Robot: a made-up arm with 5 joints.
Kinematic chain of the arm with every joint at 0, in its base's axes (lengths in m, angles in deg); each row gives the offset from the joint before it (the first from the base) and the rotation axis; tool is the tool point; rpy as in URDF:
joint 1: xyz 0 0 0.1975 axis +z
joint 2: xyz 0 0 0 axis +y
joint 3: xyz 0.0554 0 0.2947 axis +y
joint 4: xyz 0.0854 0 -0.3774 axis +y
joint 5: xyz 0.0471 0 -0.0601 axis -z
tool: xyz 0 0 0 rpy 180 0 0
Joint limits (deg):
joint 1: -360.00..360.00
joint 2: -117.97..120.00
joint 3: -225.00..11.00
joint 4: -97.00..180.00
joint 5: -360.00..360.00
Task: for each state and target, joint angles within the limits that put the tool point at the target. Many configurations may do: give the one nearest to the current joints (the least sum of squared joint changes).
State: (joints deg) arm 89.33 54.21 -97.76 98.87 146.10
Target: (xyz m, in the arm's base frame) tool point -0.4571 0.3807 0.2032
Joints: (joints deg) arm 140.21 39.13 -99.59 101.95 146.10
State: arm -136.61 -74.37 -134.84 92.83 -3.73
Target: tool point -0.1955 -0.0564 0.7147
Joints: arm -163.91 -36.08 -87.99 100.09 -3.73
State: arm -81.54 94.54 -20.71 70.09 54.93
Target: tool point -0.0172 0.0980 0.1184
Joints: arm -80.05 76.68 2.44 103.29 54.93
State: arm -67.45 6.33 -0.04 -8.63 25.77
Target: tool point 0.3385 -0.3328 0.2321
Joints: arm -44.51 8.45 -46.62 -10.11 25.77
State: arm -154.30 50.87 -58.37 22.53 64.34
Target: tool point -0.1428 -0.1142 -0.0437
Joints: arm -141.35 31.75 -17.45 30.43 64.34
